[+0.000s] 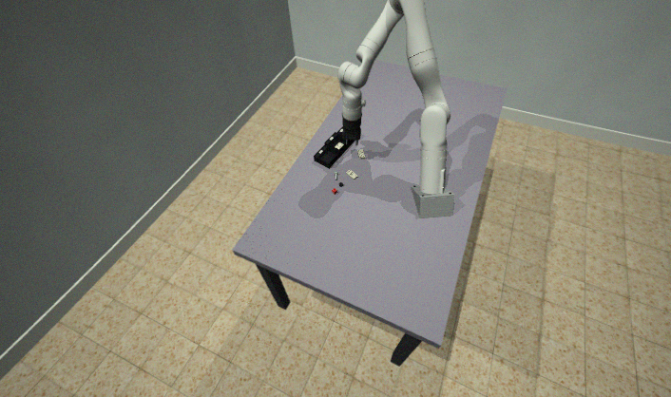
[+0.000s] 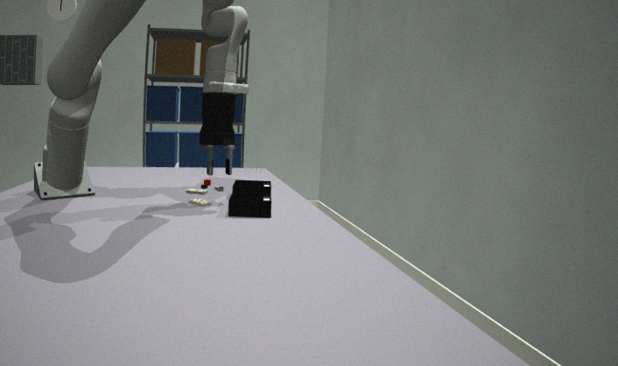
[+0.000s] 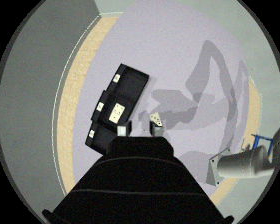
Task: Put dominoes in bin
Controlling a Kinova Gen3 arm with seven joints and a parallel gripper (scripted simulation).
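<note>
Now: the pale domino 7 cm ahead of my hand, 1 cm to the right of it and 7 cm below it. Round my hand: black piece (1 cm behind, 19 cm to the left, 8 cm below); then grey bolt (2 cm ahead, 15 cm to the left, 8 cm below); then red piece (24 cm to the left, 7 cm below).
</note>
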